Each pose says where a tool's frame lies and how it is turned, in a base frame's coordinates. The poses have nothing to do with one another.
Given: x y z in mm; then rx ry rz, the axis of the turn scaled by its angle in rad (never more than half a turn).
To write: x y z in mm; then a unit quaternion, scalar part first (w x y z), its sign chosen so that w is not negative. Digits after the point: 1 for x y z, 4 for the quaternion.
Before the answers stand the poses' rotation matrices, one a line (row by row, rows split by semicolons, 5 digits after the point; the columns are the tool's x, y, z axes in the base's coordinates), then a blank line. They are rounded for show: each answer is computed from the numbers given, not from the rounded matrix.
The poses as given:
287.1, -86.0, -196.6, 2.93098, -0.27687, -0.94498
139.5, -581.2, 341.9, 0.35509, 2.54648, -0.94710
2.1, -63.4, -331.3, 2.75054, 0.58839, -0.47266
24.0, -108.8, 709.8, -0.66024, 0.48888, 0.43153
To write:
0.79728 -0.15450 -0.58351; -0.18482 -0.98274 0.00768; -0.57462 0.10172 -0.81207
-0.88819 0.36641 0.27724; 0.09619 0.73830 -0.66758; -0.44930 -0.56627 -0.69099
0.86287 0.43690 -0.25411; 0.34232 -0.87508 -0.34214; -0.37184 0.20824 -0.90464
0.80222 -0.52234 0.28915; 0.22207 0.71062 0.66761; -0.55420 -0.47135 0.68607

287.1, -86.0, -196.6, 0.0248, 0.9476, -0.0895, -0.3055
139.5, -581.2, 341.9, 0.1994, 0.1270, 0.9107, -0.3387
2.1, -63.4, -331.3, 0.1442, 0.9543, 0.2041, -0.1640
24.0, -108.8, 709.8, 0.8943, -0.3184, 0.2358, 0.2081

